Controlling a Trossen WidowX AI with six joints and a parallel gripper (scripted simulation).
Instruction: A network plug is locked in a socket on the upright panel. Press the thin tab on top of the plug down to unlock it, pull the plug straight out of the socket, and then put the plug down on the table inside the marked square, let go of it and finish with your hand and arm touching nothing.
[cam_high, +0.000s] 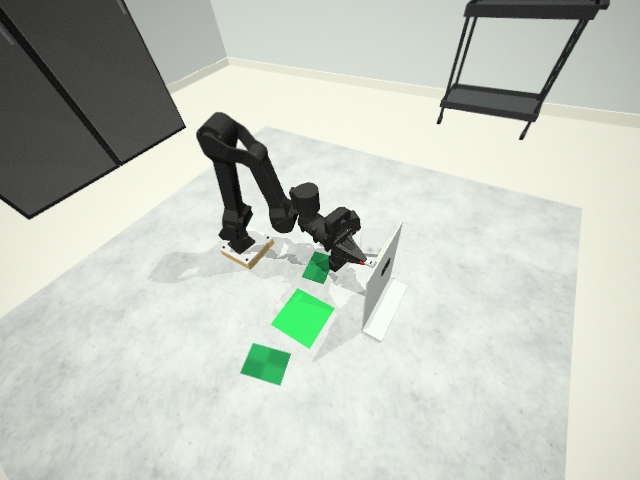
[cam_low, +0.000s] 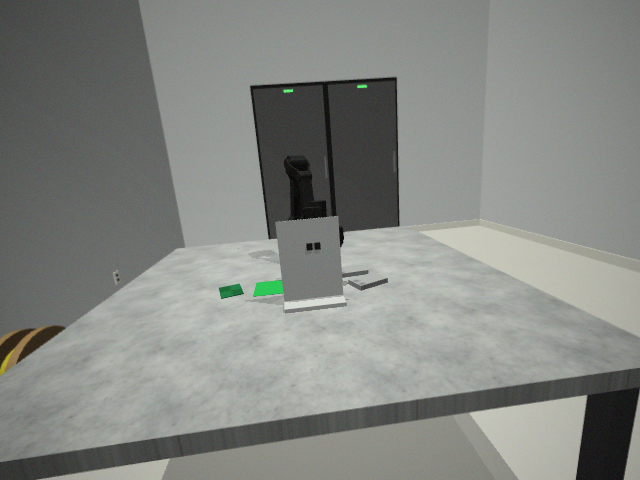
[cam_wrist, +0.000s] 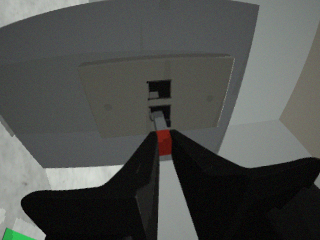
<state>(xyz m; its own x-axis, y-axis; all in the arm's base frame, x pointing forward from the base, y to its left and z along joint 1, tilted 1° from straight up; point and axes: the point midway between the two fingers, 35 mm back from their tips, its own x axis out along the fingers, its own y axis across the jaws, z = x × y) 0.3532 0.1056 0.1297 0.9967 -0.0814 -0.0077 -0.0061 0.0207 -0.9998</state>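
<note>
My gripper tip is now 8 cm past the green marked square, 14 cm to the left of it and 16 cm above it. From my gripper tip the other things lie so: white upright panel (5 cm ahead, 1 cm to the left, 6 cm below).
</note>
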